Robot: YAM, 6 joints.
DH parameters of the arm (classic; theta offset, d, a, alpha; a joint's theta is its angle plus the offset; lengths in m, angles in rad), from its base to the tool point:
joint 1: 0 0.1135 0.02 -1.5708
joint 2: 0 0 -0.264 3.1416
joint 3: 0.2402 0 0.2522 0
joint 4: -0.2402 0 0.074 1.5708
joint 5: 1.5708 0 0 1.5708
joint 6: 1.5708 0.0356 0 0
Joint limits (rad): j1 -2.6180..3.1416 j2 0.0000..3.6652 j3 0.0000..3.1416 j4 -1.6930..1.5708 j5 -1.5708..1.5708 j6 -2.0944..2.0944
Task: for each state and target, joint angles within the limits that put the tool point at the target. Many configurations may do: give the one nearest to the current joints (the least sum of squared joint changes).
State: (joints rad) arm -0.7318 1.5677 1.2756 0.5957 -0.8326 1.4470
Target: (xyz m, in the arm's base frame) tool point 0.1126 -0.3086 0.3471
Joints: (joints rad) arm -1.3008 1.4254 1.0178 0.5553 -0.8277 1.4470
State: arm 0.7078 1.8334 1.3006 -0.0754 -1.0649 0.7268
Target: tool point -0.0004 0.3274 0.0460
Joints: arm 1.4757 2.1202 0.9358 -0.1623 -1.0851 0.7268
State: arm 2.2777 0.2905 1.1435 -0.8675 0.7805 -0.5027
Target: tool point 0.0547 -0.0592 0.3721
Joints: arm 2.0239 0.0259 1.0911 -0.9820 0.7123 -0.5027
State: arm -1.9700 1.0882 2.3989 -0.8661 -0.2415 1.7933
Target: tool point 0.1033 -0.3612 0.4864
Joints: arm -1.3189 1.7802 2.1960 -0.7863 -0.2849 1.7933
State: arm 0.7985 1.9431 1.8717 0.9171 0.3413 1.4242
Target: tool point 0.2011 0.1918 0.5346
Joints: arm 0.8107 1.4311 1.4541 1.0523 0.3922 1.4242
